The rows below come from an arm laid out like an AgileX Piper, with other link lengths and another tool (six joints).
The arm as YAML. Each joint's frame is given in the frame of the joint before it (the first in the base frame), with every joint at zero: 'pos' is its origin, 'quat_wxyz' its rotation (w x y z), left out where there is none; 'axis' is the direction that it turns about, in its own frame. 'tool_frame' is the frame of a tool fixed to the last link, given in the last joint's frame.
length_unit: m
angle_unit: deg
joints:
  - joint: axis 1
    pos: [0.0, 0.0, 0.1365]
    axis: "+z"
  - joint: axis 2
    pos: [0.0, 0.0, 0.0]
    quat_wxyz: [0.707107, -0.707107, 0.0, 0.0]
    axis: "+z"
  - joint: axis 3
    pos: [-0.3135, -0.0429, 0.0]
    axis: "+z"
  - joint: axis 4
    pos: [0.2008, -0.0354, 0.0]
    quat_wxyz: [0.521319, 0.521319, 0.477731, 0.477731]
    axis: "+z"
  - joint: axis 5
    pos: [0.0, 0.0, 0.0]
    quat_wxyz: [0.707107, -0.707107, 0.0, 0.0]
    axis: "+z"
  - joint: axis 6
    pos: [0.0, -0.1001, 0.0]
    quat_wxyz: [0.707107, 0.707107, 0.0, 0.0]
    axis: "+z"
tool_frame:
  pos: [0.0, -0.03, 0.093]
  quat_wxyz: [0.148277, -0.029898, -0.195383, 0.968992]
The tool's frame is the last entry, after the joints.
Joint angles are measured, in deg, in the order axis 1, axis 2, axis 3, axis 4, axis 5, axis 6. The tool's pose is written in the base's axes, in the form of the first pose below.
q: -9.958 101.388 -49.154 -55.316 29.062 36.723
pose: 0.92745, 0.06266, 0.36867, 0.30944; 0.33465, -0.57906, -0.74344, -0.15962; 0.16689, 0.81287, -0.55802, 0.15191; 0, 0, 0, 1
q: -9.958 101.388 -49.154 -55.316 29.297 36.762
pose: 0.92880, 0.06298, 0.36520, 0.30876; 0.33230, -0.57776, -0.74550, -0.16006; 0.16405, 0.81378, -0.55755, 0.15198; 0, 0, 0, 1
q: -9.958 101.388 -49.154 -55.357 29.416 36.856
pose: 0.92957, 0.06240, 0.36332, 0.30842; 0.33061, -0.57707, -0.74679, -0.16032; 0.16306, 0.81431, -0.55706, 0.15205; 0, 0, 0, 1
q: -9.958 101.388 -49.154 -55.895 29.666 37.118
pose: 0.92965, 0.06429, 0.36279, 0.30823; 0.33236, -0.57128, -0.75045, -0.16131; 0.15901, 0.81823, -0.55246, 0.15277; 0, 0, 0, 1
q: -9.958 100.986 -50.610 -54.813 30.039 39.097
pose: 0.93538, 0.00019, 0.35363, 0.31178; 0.28691, -0.58502, -0.75858, -0.16216; 0.20673, 0.81102, -0.54727, 0.15936; 0, 0, 0, 1
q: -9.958 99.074 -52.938 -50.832 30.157 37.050
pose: 0.92559, -0.06258, 0.37333, 0.31794; 0.26284, -0.60349, -0.75281, -0.15984; 0.27241, 0.79491, -0.54213, 0.17560; 0, 0, 0, 1
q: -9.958 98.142 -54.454 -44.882 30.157 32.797
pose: 0.92057, -0.08433, 0.38136, 0.32060; 0.24461, -0.63673, -0.73126, -0.15400; 0.30449, 0.76646, -0.56553, 0.18086; 0, 0, 0, 1
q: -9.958 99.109 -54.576 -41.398 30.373 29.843
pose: 0.92902, -0.05942, 0.36523, 0.31965; 0.23844, -0.65868, -0.71365, -0.15014; 0.28297, 0.75007, -0.59776, 0.17175; 0, 0, 0, 1
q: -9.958 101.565 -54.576 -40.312 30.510 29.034
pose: 0.94180, -0.02515, 0.33523, 0.31987; 0.23280, -0.67060, -0.70434, -0.14910; 0.24252, 0.74139, -0.62572, 0.15594; 0, 0, 0, 1
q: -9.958 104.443 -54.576 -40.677 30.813 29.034
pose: 0.95322, 0.01660, 0.30183, 0.31979; 0.23404, -0.67246, -0.70216, -0.15008; 0.19131, 0.73995, -0.64489, 0.13918; 0, 0, 0, 1
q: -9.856 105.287 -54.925 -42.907 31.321 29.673
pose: 0.95237, 0.03881, 0.30248, 0.32205; 0.25332, -0.65290, -0.71383, -0.15346; 0.16979, 0.75645, -0.63163, 0.13794; 0, 0, 0, 1
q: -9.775 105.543 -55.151 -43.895 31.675 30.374
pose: 0.95278, 0.04073, 0.30092, 0.32294; 0.25516, -0.64466, -0.72063, -0.15498; 0.16464, 0.76338, -0.62461, 0.13834; 0, 0, 0, 1
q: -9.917 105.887 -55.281 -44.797 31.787 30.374
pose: 0.95189, 0.05117, 0.30213, 0.32378; 0.26433, -0.63590, -0.72509, -0.15723; 0.15503, 0.77007, -0.61884, 0.13785; 0, 0, 0, 1
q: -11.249 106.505 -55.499 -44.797 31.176 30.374
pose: 0.95625, 0.03847, 0.29003, 0.32301; 0.24633, -0.64070, -0.72721, -0.16411; 0.15784, 0.76683, -0.62214, 0.13490; 0, 0, 0, 1
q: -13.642 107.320 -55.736 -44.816 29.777 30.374
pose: 0.96151, 0.01194, 0.27450, 0.32141; 0.21622, -0.64936, -0.72910, -0.17600; 0.16954, 0.76039, -0.62695, 0.13077; 0, 0, 0, 1
